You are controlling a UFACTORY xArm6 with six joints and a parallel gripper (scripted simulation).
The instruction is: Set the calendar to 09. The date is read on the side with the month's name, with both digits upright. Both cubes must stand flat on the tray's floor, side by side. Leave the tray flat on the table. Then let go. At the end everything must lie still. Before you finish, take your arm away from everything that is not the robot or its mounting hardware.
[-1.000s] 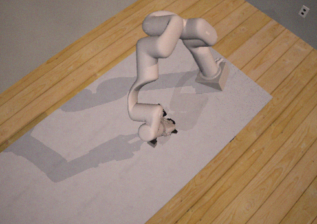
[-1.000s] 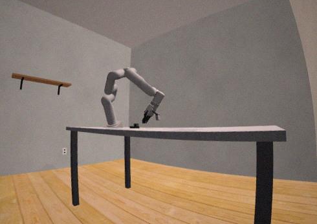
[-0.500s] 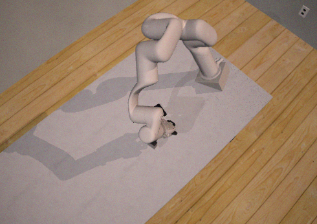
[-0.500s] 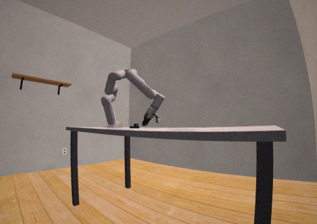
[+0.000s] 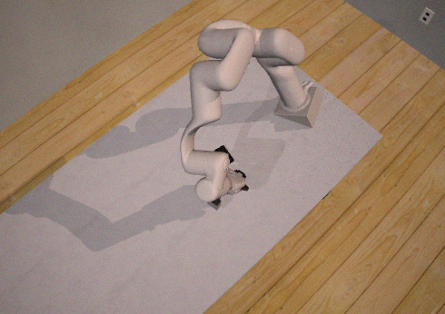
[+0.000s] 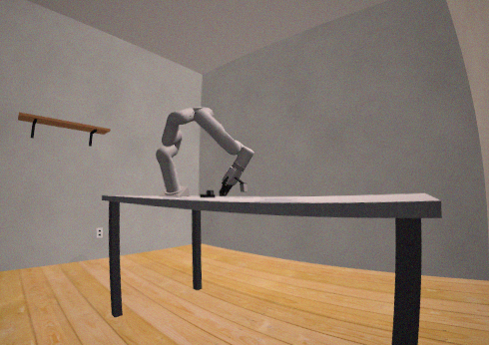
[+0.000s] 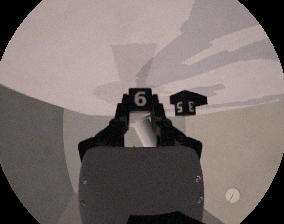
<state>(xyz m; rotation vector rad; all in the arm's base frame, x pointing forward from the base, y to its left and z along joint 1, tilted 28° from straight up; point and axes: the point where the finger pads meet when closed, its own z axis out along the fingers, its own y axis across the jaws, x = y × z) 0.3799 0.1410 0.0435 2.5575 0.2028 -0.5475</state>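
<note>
Now: hand 20 mm above the black date cube and 10 mm past it. Also, from my hand: black cube 90 mm to the right, 20 mm behind, 10 mm below.
</note>
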